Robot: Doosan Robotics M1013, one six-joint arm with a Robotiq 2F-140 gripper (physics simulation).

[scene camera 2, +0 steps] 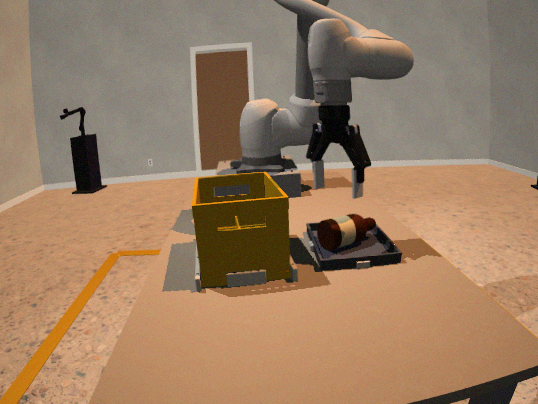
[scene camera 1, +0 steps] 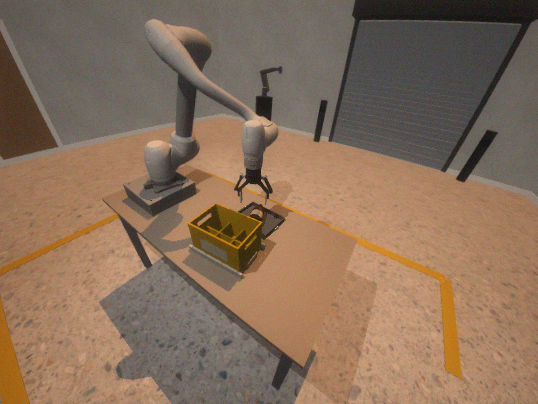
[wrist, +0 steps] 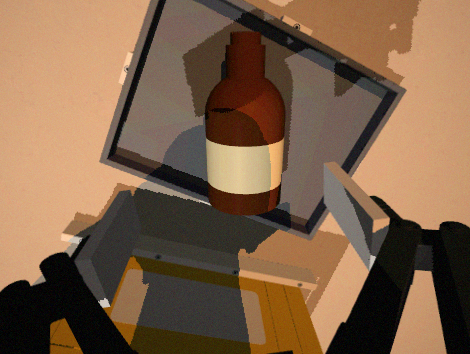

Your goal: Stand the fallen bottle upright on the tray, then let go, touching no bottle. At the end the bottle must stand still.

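Seen in the pictures: gripper, fingertip midpoint: (scene camera 2: 337, 192) (scene camera 1: 253, 202) (wrist: 229, 196); arm's base, origin of the base link: (scene camera 2: 262, 167) (scene camera 1: 165, 182).
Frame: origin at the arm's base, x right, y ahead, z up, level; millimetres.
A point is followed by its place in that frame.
The brown bottle (scene camera 1: 257, 213) @[x -279, y 613, z -21 mm] (scene camera 2: 345, 232) @[x -294, y 633, z -45 mm] (wrist: 245, 167) @[x -284, y 594, z -19 mm] with a cream label lies on its side in the dark tray (scene camera 1: 270, 220) @[x -355, y 646, z -92 mm] (scene camera 2: 340, 261) @[x -279, y 722, z -79 mm] (wrist: 320, 135) @[x -340, y 664, z -92 mm]. Its base is at the tray side nearest the crate, and its neck points away from the crate. In the wrist view the base overlaps the tray's rim. My gripper (scene camera 1: 253, 200) @[x -276, y 580, z 39 mm] (scene camera 2: 338, 189) @[x -276, y 580, z 39 mm] (wrist: 229, 196) @[x -276, y 580, z 39 mm] is open and empty, pointing down. It hangs above the tray area, apart from the bottle. In the wrist view the fingers stand to the left and right, below the bottle's neck and shoulder.
A yellow crate (scene camera 1: 215, 245) @[x 40, y 707, z 27 mm] (scene camera 2: 245, 250) @[x -87, y 791, z -24 mm] (wrist: 285, 320) @[x -162, y 733, z -13 mm] with inner dividers stands close beside the tray, held between pale rails on the table (scene camera 1: 300, 280) @[x -180, y 1016, z -97 mm] (scene camera 2: 320, 340) @[x -240, y 987, z -97 mm]. Its walls rise higher than the tray's. The arm's base (scene camera 1: 160, 192) @[x 64, y 91, z -6 mm] stands at the table's far end.
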